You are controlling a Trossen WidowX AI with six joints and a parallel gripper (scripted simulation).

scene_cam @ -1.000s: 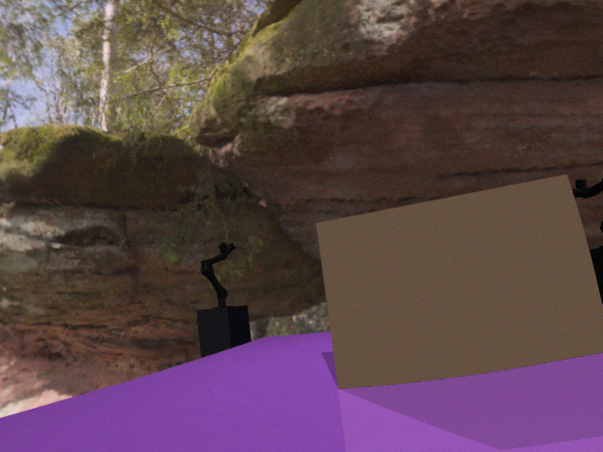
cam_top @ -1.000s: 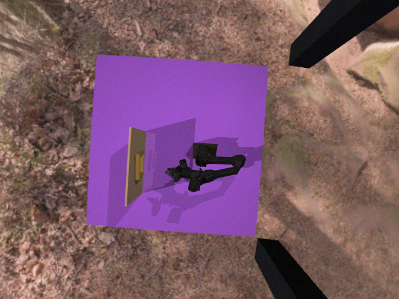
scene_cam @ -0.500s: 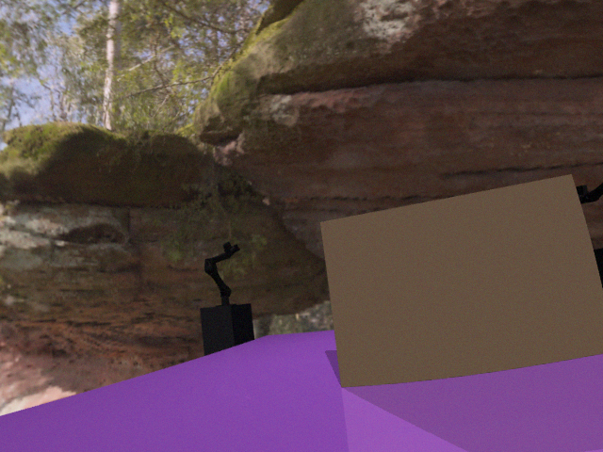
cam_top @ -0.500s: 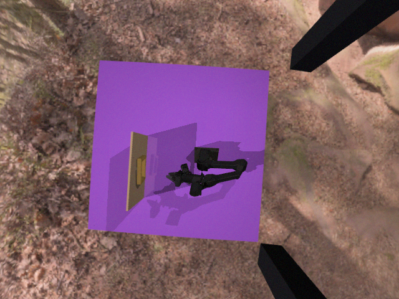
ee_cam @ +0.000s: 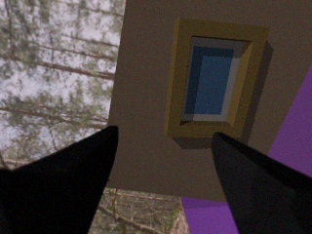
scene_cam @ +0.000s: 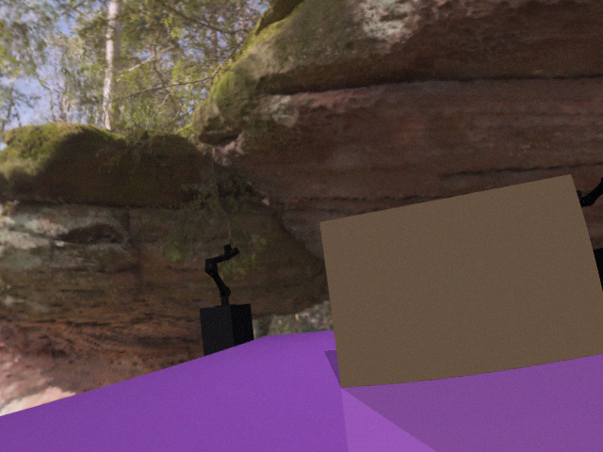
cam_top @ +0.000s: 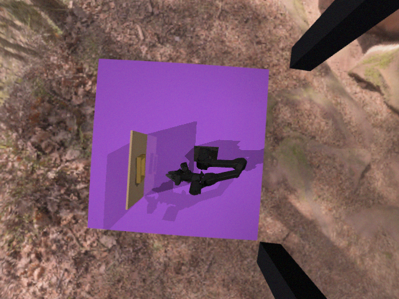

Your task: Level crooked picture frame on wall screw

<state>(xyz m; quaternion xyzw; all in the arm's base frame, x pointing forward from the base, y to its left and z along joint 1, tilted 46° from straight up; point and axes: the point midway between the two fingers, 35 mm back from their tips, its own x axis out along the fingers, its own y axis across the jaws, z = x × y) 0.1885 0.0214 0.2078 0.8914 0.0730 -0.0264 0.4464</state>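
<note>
The picture frame is 200 mm ahead of my gripper tip and 90 mm below it. Round my gripper tip: tan wall panel 210 mm ahead, 100 mm below.
</note>
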